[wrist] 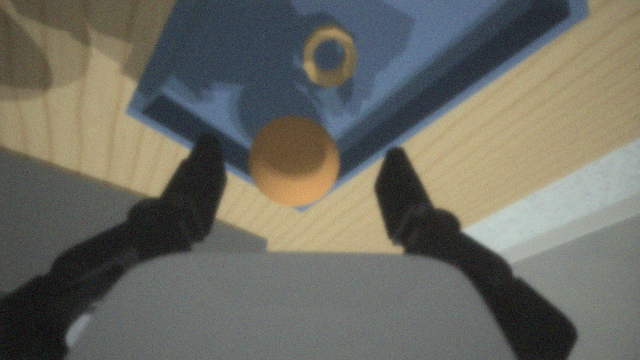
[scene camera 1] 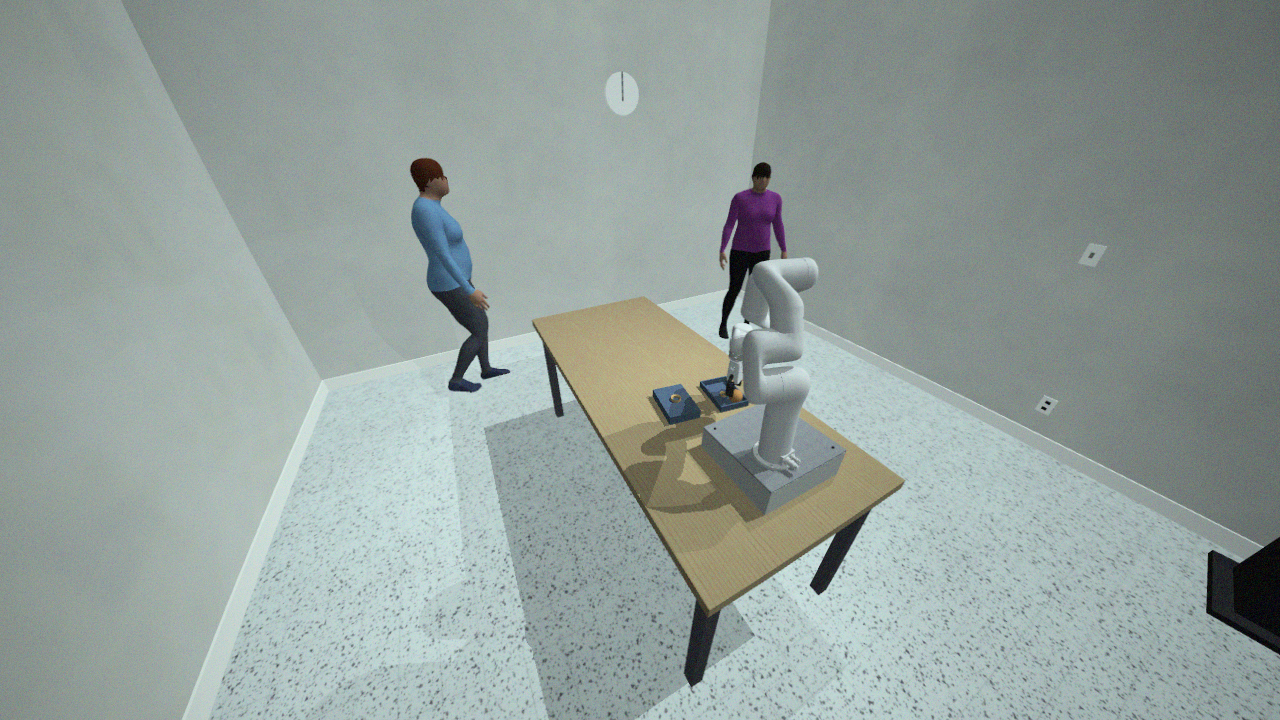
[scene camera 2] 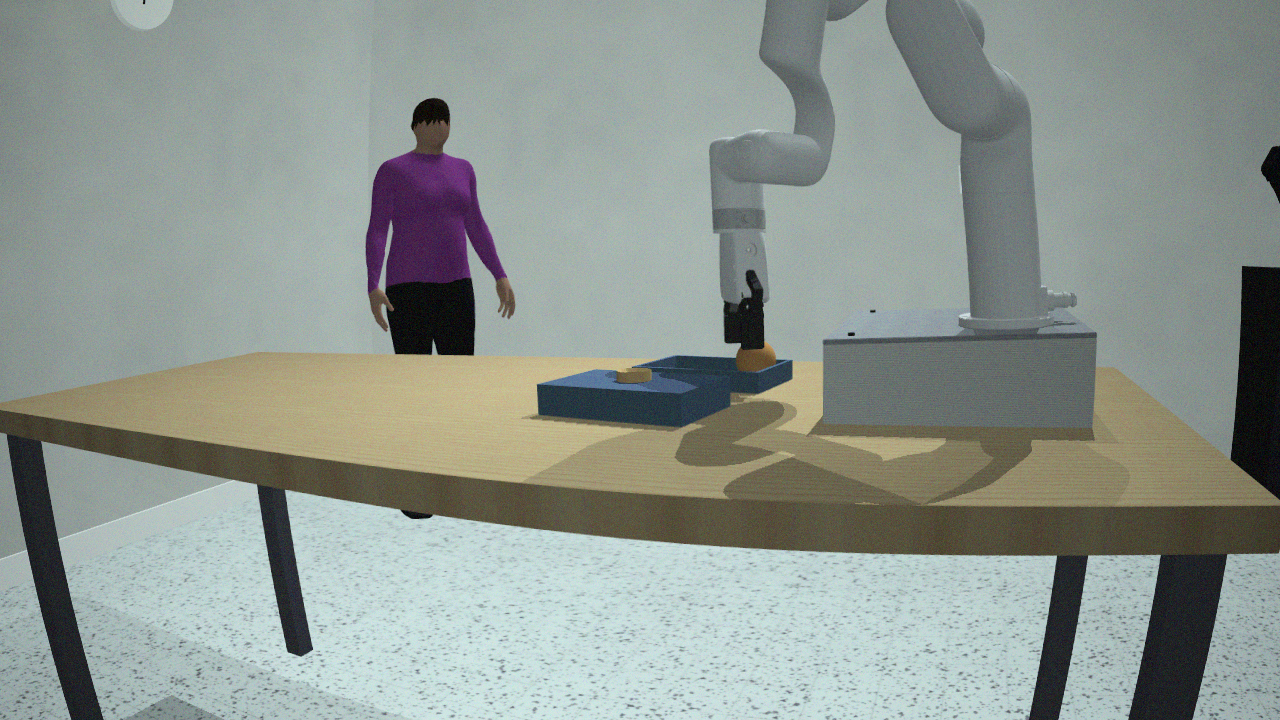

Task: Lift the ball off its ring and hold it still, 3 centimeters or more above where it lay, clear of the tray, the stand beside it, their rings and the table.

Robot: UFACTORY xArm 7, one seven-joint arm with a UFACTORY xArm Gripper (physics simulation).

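On a blue tray, what I see at [scene camera 2: 757, 382] is the same spot as [scene camera 1: 721, 409]. There's a blue stand too, and on that one [scene camera 1: 677, 406] and [scene camera 2: 661, 383] are the same spot.
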